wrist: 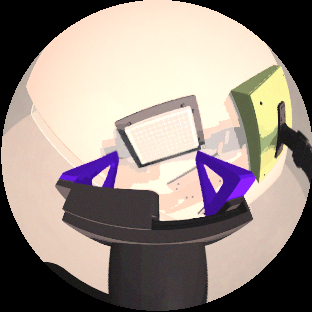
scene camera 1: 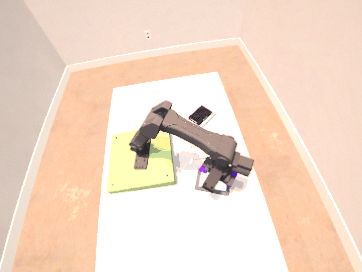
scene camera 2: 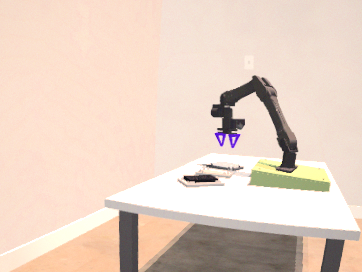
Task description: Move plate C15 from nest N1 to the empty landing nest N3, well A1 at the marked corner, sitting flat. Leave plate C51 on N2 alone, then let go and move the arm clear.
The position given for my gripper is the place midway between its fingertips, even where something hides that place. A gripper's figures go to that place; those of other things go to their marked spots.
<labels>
My gripper point(wrist: 156, 154) is 0.13 m from the lens. A white gridded plate point(wrist: 173, 131): 0.22 m from the lens.
</labels>
